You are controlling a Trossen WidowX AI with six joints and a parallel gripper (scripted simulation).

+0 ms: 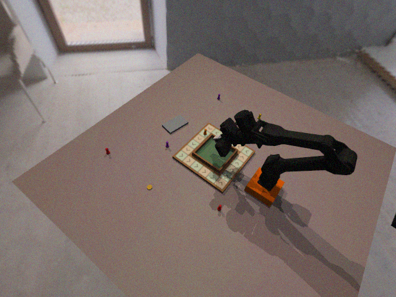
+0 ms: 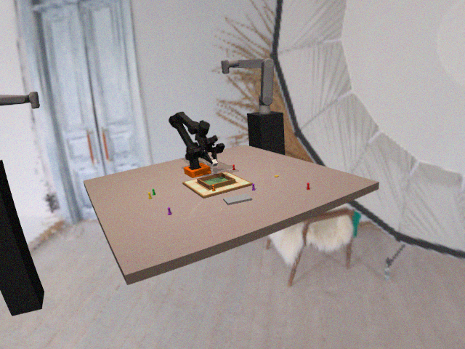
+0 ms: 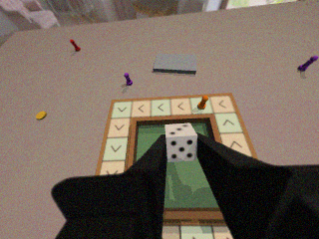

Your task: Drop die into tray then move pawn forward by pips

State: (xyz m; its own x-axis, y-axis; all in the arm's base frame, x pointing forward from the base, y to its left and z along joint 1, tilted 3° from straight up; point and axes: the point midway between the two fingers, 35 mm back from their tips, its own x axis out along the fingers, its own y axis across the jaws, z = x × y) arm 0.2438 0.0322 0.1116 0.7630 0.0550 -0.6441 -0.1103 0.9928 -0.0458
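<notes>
The white die lies right at my gripper tip. The rest, counted from my gripper tip: orange pawn (110 mm ahead, 100 mm below, 60 mm to the right); grey card (270 mm ahead, 120 mm below); green dice tray (120 mm below).
</notes>
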